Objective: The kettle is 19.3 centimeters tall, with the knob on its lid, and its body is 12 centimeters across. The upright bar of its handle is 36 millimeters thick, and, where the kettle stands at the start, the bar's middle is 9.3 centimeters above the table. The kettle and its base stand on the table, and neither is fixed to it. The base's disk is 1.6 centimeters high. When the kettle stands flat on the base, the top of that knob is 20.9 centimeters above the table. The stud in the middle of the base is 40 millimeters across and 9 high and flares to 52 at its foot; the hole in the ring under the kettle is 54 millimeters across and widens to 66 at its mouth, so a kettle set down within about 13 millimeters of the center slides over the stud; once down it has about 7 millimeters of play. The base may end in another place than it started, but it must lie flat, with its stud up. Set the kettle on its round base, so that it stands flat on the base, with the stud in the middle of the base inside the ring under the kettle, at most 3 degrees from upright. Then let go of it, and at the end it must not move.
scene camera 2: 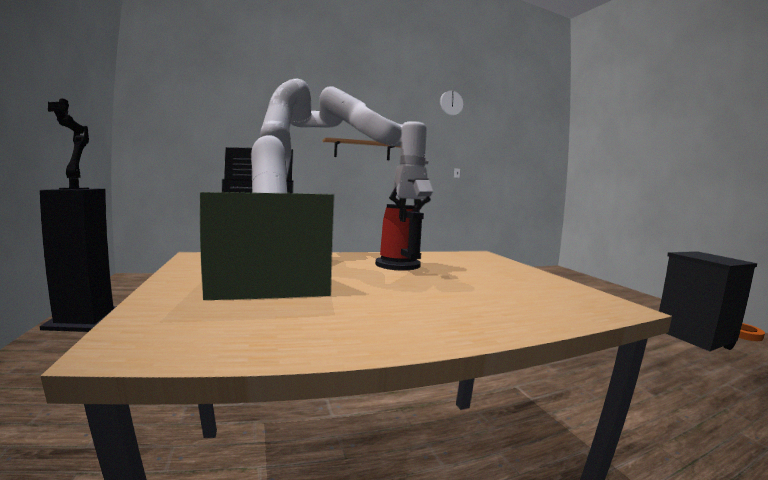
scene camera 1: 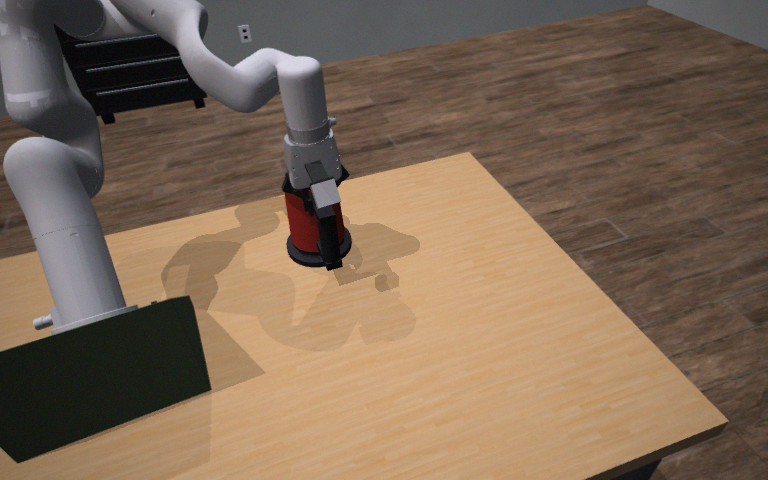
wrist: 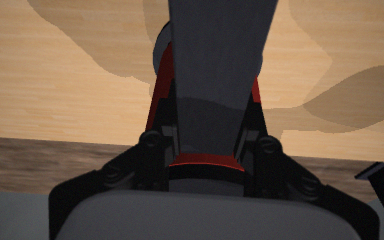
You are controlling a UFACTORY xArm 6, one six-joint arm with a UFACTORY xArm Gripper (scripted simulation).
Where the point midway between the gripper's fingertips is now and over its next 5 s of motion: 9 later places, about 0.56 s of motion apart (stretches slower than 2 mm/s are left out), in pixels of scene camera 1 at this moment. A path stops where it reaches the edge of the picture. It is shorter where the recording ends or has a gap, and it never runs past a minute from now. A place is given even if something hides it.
The gripper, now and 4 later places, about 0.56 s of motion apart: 320,210; 320,212; 320,209; 316,184; 310,144
